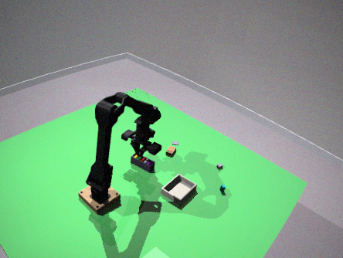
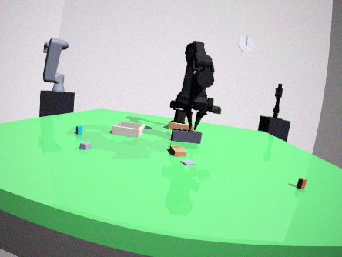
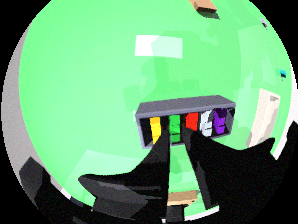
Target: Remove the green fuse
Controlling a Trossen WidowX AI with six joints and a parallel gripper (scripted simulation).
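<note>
My gripper tip is now 20 mm above the green fuse. The rest, counted from my gripper tip: flat grey piece 260 mm ahead, 30 mm to the right, 40 mm below; then grey cube 260 mm ahead, 300 mm to the right, 40 mm below; then pale tray 20 mm behind, 240 mm to the right, 40 mm below.
</note>
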